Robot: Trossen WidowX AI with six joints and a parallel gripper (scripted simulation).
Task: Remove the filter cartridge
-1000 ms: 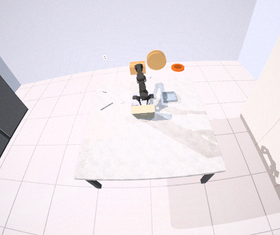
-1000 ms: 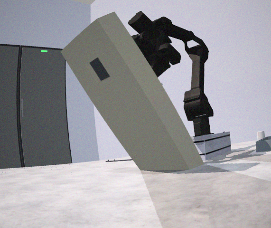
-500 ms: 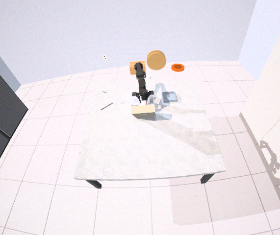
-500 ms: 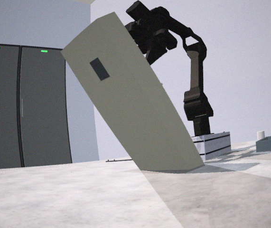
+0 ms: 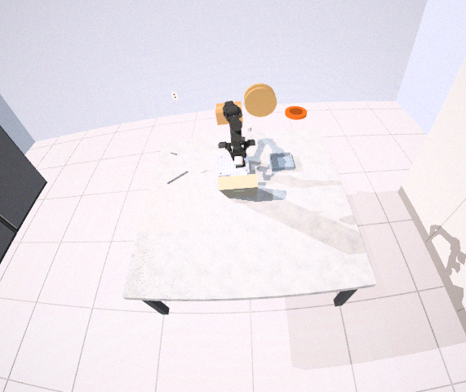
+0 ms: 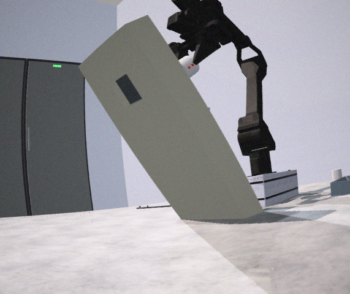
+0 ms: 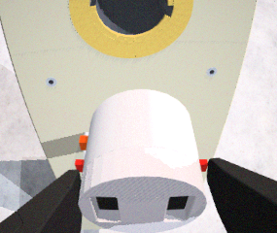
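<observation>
The grey tray lies 310 mm below my gripper tip, 300 mm to the left of it and 280 mm behind it. Round my gripper tip: round filter cartridge: right at my gripper tip.
</observation>
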